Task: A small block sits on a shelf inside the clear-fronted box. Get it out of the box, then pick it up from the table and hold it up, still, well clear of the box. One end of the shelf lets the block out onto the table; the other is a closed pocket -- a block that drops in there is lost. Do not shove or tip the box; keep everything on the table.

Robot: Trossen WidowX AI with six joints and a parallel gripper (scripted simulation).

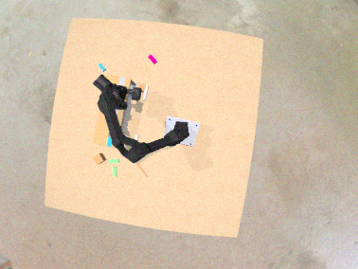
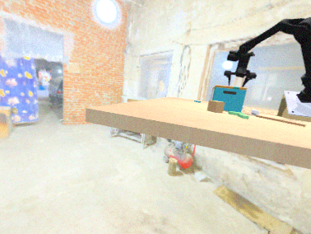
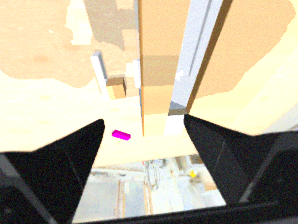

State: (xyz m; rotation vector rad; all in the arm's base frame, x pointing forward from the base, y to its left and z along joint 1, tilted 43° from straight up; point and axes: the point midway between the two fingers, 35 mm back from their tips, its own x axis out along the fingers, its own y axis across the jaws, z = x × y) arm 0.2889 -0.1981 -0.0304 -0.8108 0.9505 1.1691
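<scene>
Right now my gripper tip is 50 mm past the orange-tan block, 40 mm to the left of it and 130 mm above it. Round my gripper tip: cyan marker: 220 mm ahead, 170 mm to the right, 140 mm below; magenta marker: 100 mm behind, 230 mm to the right, 140 mm below; thin stick: 60 mm behind, 430 mm to the left, 150 mm below.
</scene>
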